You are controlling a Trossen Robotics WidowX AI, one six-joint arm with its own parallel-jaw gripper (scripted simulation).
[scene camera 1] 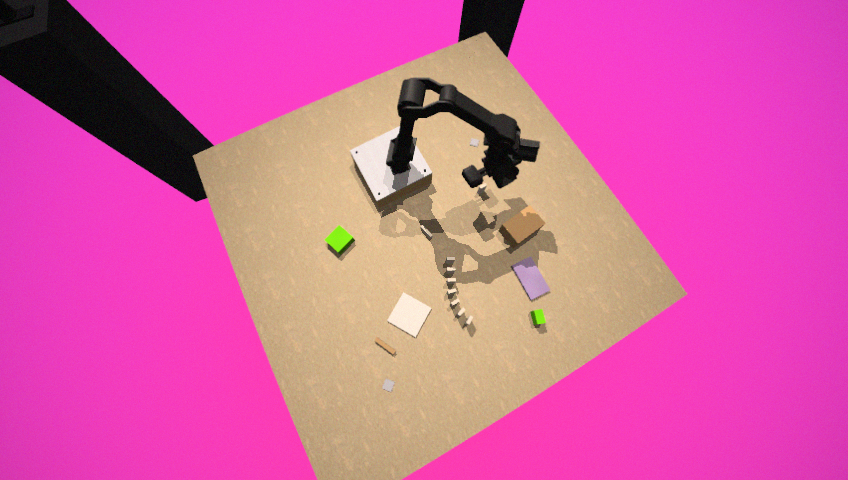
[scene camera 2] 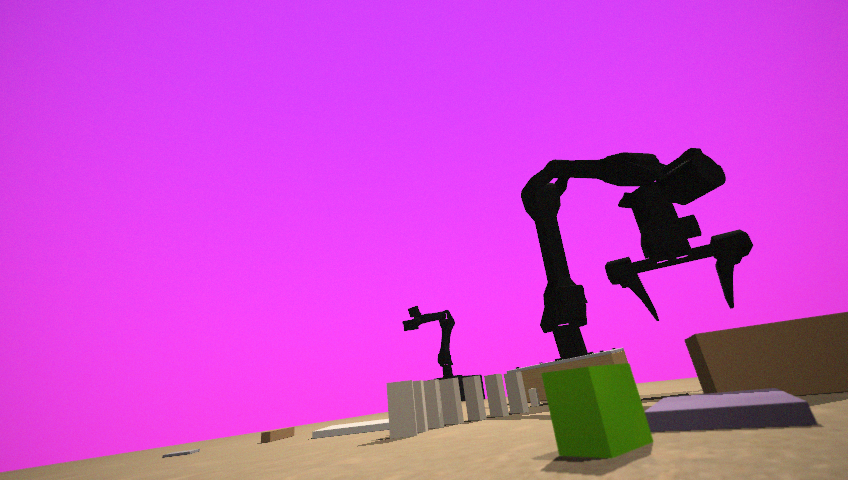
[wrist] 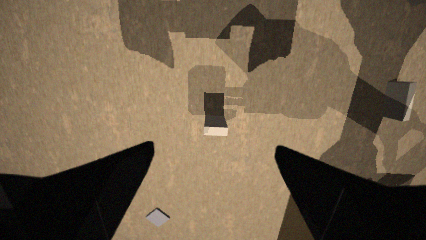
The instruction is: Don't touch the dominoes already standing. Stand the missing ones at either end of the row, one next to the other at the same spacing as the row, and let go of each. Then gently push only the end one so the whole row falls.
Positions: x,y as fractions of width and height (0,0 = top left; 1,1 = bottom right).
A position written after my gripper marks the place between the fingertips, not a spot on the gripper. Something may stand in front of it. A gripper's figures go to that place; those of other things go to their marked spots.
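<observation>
My gripper (scene camera 1: 0.57,0.37) is 110 cm from the lens, while a white tile (scene camera 1: 0.48,0.66) sits 105 cm from the lens.
</observation>
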